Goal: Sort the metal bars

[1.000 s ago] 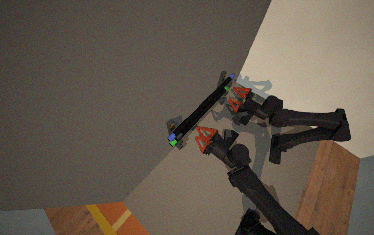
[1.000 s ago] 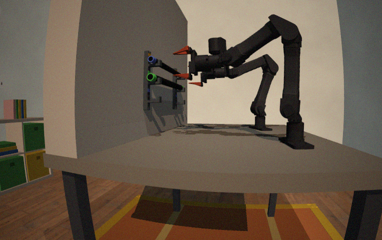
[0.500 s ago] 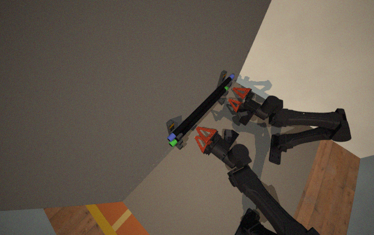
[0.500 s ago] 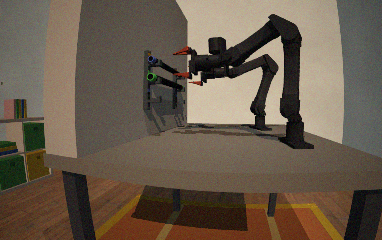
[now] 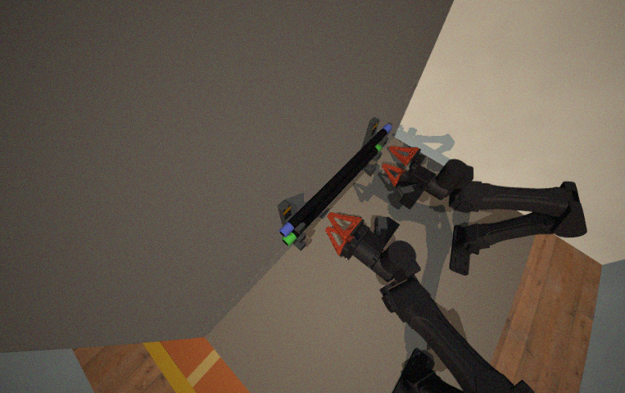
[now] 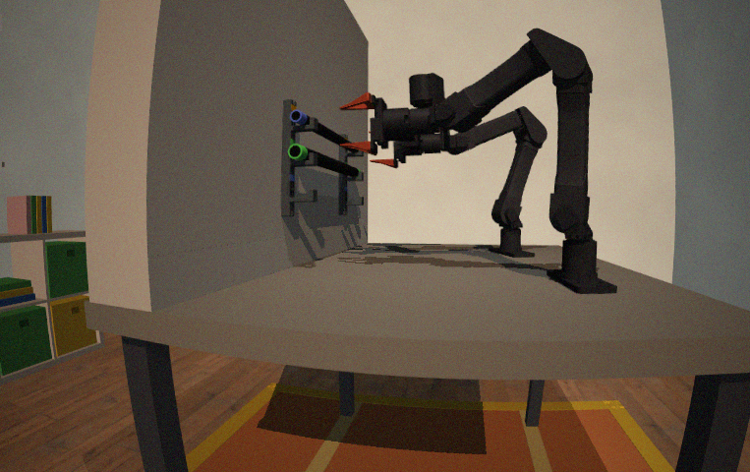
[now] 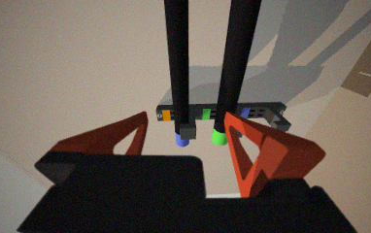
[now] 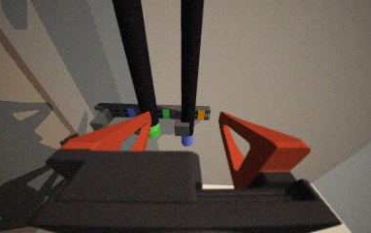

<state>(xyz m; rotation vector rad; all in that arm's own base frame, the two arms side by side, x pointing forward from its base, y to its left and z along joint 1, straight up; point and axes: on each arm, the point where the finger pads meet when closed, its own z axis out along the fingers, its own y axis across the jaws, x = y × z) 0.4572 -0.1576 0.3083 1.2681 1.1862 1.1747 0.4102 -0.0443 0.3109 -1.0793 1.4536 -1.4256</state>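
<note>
My right hand is 13 cm to the right of the blue-ended bar and 9 cm short of it. Also, from my right hand: green-ended bar: 14 cm to the left, 9 cm ahead, 7 cm below; grey wall panel: 20 cm ahead, 14 cm to the left, 11 cm above.
Now: the blue-ended bar 50 mm ahead of my left hand, 160 mm to the right of it and 10 mm above it. Round my left hand: green-ended bar (50 mm ahead, 150 mm to the right, 70 mm below); grey wall panel (160 mm ahead, 150 mm to the right, 120 mm above).
</note>
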